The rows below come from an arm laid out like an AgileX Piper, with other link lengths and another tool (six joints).
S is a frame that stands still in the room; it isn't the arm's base.
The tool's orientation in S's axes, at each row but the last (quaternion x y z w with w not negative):
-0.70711, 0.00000, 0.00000, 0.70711
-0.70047, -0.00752, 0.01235, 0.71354
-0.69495, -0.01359, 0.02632, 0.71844
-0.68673, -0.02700, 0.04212, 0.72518
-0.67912, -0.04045, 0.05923, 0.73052
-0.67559, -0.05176, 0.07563, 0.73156
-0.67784, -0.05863, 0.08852, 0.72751
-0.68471, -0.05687, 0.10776, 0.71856
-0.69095, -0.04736, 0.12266, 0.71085
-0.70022, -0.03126, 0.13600, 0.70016
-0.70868, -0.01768, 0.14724, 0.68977
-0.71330, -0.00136, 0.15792, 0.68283
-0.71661, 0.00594, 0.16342, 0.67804
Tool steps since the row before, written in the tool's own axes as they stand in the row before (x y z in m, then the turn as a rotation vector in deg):
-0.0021, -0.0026, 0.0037, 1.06, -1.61, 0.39
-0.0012, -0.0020, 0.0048, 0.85, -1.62, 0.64
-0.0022, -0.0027, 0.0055, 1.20, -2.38, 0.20
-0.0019, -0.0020, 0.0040, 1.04, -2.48, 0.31
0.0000, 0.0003, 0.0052, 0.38, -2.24, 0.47
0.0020, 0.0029, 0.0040, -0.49, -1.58, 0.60
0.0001, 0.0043, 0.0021, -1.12, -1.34, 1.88
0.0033, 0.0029, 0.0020, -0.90, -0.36, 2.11
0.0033, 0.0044, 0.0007, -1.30, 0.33, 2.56
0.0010, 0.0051, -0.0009, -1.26, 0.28, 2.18
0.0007, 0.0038, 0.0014, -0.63, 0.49, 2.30
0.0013, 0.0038, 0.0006, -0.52, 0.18, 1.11
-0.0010, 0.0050, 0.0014, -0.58, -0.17, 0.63
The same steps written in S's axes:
-0.0021, 0.0037, 0.0026, 1.06, 0.39, 1.61
-0.0013, 0.0047, 0.0021, 0.84, 0.63, 1.63
-0.0025, 0.0053, 0.0029, 1.23, 0.19, 2.36
-0.0022, 0.0037, 0.0023, 1.06, 0.28, 2.47
-0.0007, 0.0052, 0.0001, 0.38, 0.36, 2.26
0.0011, 0.0045, -0.0026, -0.52, 0.38, 1.64
-0.0005, 0.0024, -0.0041, -1.41, 1.51, 1.51
0.0025, 0.0028, -0.0030, -1.33, 1.83, 0.54
0.0025, 0.0015, -0.0047, -1.90, 2.18, -0.09
0.0004, -0.0007, -0.0052, -1.76, 1.82, -0.05
-0.0003, 0.0013, -0.0039, -1.23, 2.07, -0.38
0.0003, 0.0006, -0.0040, -0.78, 0.96, -0.08
-0.0024, 0.0007, -0.0046, -0.65, 0.50, 0.29

